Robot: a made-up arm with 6 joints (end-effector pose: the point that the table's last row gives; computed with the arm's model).
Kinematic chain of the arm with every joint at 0, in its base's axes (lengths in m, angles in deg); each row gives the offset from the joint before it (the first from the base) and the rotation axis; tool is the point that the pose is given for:
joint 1: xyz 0 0 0.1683 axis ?
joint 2: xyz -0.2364 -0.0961 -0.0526 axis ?
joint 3: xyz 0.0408 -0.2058 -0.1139 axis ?
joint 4: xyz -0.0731 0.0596 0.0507 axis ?
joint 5: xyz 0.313 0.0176 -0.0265 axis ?
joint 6: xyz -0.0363 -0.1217 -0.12 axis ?
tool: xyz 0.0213 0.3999 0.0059
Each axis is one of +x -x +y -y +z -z.
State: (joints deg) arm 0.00 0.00 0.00 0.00 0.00 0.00
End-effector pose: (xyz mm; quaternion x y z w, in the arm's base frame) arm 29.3 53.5 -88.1 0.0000 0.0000 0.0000 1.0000
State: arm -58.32 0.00 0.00 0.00 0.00 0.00
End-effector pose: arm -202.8 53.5 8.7 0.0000 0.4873 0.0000 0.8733
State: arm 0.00 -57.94 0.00 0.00 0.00 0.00
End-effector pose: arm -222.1 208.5 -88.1 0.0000 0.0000 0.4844 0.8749
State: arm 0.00 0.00 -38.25 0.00 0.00 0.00
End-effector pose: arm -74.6 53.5 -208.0 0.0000 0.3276 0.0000 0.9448
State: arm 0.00 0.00 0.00 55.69 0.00 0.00
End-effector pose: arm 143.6 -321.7 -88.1 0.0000 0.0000 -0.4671 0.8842
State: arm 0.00 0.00 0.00 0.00 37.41 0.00
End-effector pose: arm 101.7 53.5 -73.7 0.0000 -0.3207 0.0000 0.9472
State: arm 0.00 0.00 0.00 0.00 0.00 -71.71
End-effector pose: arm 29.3 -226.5 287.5 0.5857 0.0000 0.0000 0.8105
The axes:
joint 1: -y
joint 2: -z
joint 3: -y
joint 4: -z
joint 5: -y
joint 6: -x

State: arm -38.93 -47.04 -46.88 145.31 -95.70 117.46
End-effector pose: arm -287.8 50.3 358.7 -0.2410 0.9614 0.0448 0.1252
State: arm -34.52 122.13 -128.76 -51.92 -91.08 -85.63
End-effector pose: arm -201.0 -109.1 -257.2 -0.7497 -0.3876 0.0761 0.5309
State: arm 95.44 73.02 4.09 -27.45 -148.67 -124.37
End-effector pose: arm 306.5 -660.4 -122.6 0.8975 0.3442 -0.2620 0.0861
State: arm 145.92 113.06 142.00 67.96 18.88 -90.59
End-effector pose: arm 722.7 103.9 225.6 0.5242 0.4131 0.2504 0.7014
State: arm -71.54 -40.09 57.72 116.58 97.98 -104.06
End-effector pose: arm -472.8 -227.5 261.6 0.2047 -0.5654 -0.1212 0.7898
